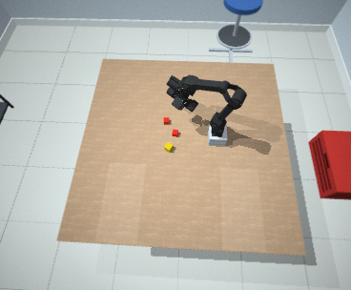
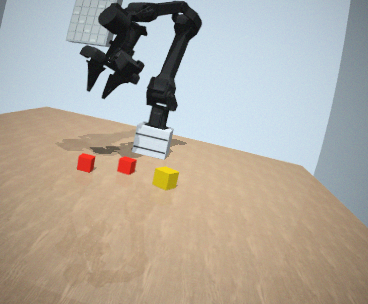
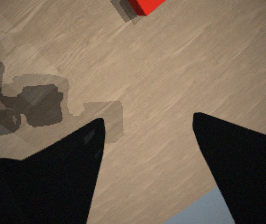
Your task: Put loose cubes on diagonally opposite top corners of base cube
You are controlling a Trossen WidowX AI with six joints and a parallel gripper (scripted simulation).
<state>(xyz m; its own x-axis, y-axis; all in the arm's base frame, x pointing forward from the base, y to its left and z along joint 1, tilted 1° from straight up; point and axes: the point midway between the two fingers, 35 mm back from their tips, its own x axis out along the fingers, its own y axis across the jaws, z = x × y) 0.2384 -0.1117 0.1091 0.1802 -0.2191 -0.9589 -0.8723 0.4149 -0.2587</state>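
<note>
Right now the yellow cube is 230 mm to the left of my gripper tip, 150 mm below it and 40 mm ahead of it.
</note>
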